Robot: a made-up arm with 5 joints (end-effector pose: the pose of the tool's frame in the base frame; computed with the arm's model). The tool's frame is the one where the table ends. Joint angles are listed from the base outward.
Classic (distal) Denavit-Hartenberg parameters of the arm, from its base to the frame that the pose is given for. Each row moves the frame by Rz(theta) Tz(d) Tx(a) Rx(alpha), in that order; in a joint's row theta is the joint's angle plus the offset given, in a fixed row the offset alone. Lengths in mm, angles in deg.
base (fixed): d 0, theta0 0, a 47.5, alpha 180
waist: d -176.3, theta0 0, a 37.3, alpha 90
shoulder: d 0, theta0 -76.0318, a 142.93, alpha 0
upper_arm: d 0, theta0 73.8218, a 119.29, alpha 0
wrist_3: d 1.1, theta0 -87.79, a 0, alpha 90
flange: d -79.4, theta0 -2.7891, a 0, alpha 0
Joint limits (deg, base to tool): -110..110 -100..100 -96.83..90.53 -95..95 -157.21..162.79
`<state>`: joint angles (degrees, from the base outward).
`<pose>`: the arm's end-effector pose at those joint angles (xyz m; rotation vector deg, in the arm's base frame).
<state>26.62 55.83 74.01 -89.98 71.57</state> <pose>0.1906 -0.0705 0.0803 -37.89 -34.48 39.39</pose>
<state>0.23 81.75 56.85 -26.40 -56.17</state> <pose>0.1107 0.0008 0.0063 -11.38 20.23 -58.42</pose>
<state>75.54 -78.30 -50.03 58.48 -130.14</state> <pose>0.0132 0.1375 0.4034 -82.84 151.34 29.71</pose>
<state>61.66 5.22 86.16 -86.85 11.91</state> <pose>0.1269 -0.1448 0.1857 -50.98 -71.76 -42.17</pose>
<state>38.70 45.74 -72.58 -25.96 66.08</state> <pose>0.2925 -0.1948 0.3696 -111.37 -90.20 10.27</pose>
